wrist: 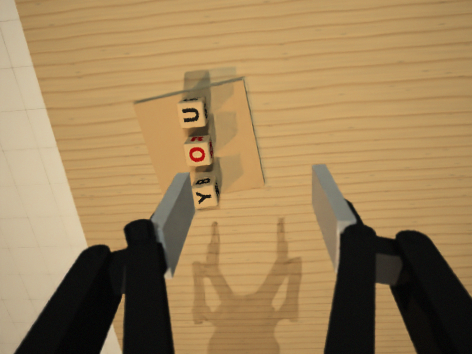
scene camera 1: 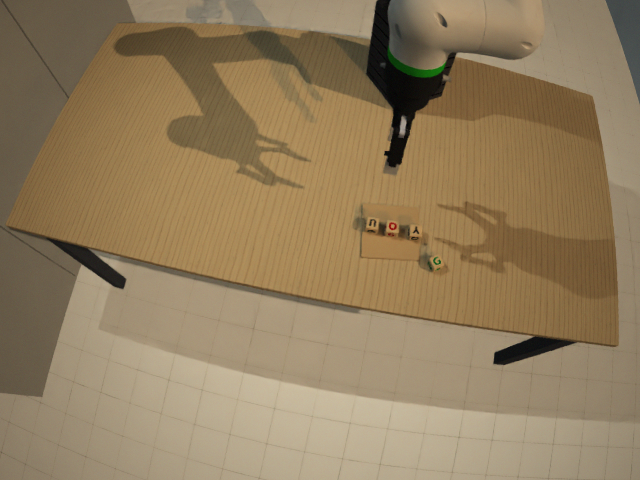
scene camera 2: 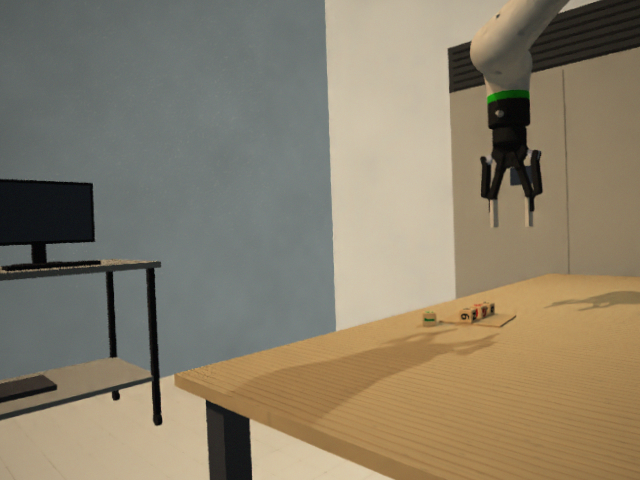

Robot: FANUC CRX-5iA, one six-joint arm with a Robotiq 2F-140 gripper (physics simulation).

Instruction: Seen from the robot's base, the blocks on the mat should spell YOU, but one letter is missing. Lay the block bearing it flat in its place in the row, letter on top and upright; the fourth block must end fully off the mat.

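The U block [scene camera 1: 372, 225] [wrist: 192, 114], red O block [scene camera 1: 392, 227] [wrist: 198, 152] and Y block [scene camera 1: 414, 231] [wrist: 205, 196] form a row on the tan mat [scene camera 1: 390, 249] [scene camera 2: 498, 321] [wrist: 150, 120], letters on top. Seen from the base they read Y, O, U from left to right. The Y block lies at the mat's side edge, apart from the O block. The green G block [scene camera 1: 436, 262] [scene camera 2: 429, 318] lies turned on the table, off the mat; it does not show in the wrist view. My gripper [scene camera 1: 391, 167] [scene camera 2: 511, 226] [wrist: 251, 188] is open and empty, high above the table, on the base side of the mat.
The wooden table [scene camera 1: 206, 227] [scene camera 2: 361, 403] [wrist: 360, 60] carries the mat and blocks. Its front edge runs beyond the mat and G block. Shadows of the arm fall across the table. A side stand [scene camera 2: 129, 264] with a monitor [scene camera 2: 46, 211] stands apart from the table.
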